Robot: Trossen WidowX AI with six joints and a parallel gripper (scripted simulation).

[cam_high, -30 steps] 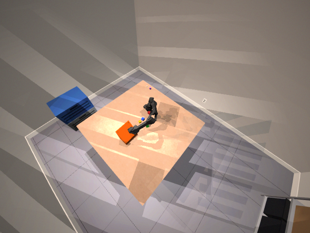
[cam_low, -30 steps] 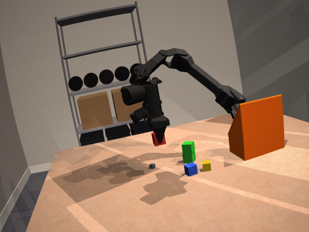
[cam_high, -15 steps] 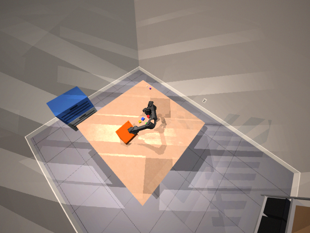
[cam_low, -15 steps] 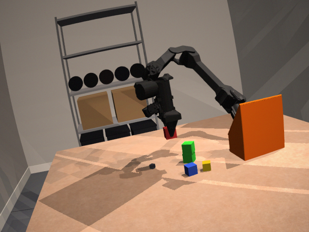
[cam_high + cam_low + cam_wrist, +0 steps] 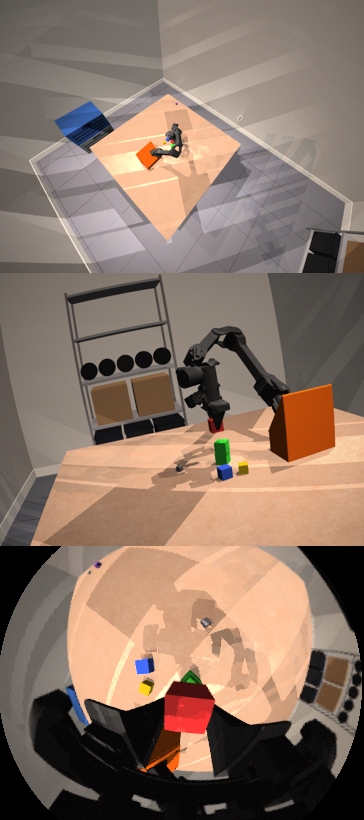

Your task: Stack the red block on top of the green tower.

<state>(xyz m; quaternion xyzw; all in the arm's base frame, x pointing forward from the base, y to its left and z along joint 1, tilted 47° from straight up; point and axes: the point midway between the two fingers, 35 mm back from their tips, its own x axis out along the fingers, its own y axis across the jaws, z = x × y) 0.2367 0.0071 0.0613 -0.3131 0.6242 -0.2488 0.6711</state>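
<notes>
Right now the yellow block is 110 mm to the left of my gripper tip, 110 mm below it and 50 mm behind it. Also, from my gripper tip: blue block: 110 mm to the left, 110 mm below, 10 mm ahead; red block: 10 mm above; dark grey cube: 140 mm ahead, 120 mm below, 20 mm to the right.
</notes>
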